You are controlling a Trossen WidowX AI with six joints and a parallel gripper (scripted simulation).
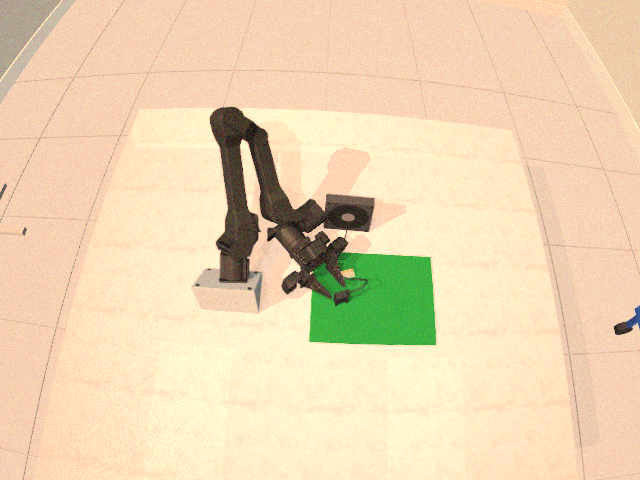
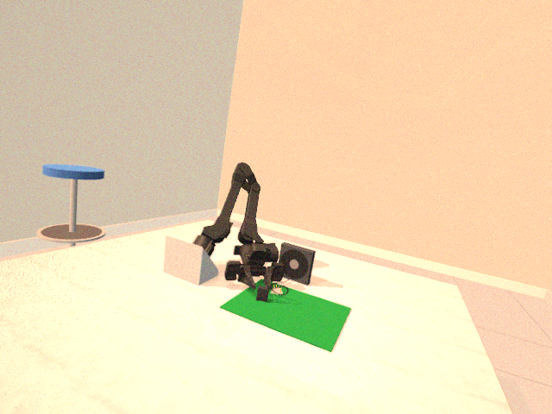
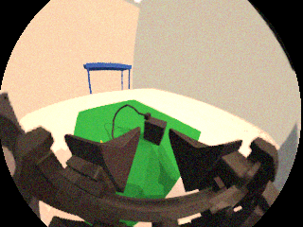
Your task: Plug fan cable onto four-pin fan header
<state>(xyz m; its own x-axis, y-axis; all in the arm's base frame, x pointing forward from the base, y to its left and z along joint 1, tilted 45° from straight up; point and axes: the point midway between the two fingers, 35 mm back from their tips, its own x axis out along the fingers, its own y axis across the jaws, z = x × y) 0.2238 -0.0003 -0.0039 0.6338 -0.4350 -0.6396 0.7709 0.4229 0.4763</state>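
Right now the dark plug is 1 cm ahead of my gripper tip, 1 cm to the right of it and 1 cm below it. The rest, counted from my gripper tip: pale four-pin header 3 cm ahead, 6 cm to the left, 4 cm below; then green board 9 cm ahead, 5 cm below; then dark square fan 4 cm ahead, 20 cm to the left, 2 cm above.
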